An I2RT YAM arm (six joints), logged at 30 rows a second.
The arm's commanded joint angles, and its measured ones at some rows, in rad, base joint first. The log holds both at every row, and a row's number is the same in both.
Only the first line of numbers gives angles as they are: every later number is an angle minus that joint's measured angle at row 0.
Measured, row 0:
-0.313 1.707 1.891 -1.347 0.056 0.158
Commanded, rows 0 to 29:
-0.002 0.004 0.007 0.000 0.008 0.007
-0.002 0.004 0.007 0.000 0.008 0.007
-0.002 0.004 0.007 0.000 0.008 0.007
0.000 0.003 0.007 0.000 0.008 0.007
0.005 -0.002 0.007 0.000 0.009 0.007
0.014 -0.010 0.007 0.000 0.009 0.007
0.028 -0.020 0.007 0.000 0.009 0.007
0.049 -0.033 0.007 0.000 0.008 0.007
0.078 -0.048 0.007 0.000 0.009 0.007
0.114 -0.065 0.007 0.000 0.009 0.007
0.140 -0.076 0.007 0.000 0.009 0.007
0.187 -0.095 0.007 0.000 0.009 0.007
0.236 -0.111 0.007 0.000 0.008 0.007
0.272 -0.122 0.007 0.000 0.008 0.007
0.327 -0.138 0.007 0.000 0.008 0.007
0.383 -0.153 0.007 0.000 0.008 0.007
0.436 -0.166 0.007 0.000 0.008 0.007
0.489 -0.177 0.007 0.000 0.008 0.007
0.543 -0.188 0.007 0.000 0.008 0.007
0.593 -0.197 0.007 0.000 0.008 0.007
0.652 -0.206 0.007 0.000 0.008 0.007
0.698 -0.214 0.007 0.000 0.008 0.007
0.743 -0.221 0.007 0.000 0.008 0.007
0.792 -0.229 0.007 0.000 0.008 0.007
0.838 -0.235 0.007 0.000 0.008 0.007
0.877 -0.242 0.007 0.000 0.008 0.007
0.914 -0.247 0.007 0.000 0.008 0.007
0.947 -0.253 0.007 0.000 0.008 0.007
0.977 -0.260 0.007 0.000 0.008 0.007
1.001 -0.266 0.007 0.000 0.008 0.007
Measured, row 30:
0.942 -0.228 -0.001 0.000 0.003 0.000
